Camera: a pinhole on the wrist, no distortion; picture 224 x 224 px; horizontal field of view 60.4 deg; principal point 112.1 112.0 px. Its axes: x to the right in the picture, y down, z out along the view. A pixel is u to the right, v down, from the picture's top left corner.
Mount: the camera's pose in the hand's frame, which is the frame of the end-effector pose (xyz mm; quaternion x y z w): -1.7 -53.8 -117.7 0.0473 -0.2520 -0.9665 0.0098
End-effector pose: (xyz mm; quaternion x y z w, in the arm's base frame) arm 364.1 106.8 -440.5 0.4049 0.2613 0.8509 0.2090
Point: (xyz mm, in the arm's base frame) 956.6 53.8 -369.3
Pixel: 202.1 194.9
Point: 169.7 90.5 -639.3
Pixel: behind the camera
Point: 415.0 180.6 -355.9
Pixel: 34.8 179.5
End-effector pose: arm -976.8 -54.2 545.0 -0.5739 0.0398 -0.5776 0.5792
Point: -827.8 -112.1 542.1
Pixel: 19.2 66.4
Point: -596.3 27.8 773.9
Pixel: 8.2 177.3
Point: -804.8 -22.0 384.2
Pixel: 133.3 31.7
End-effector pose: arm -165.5 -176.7 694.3 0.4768 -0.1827 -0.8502 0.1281
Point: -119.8 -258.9 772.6
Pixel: 149.5 7.1
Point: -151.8 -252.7 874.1
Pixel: 176.8 47.6
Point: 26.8 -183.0 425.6
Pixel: behind the camera
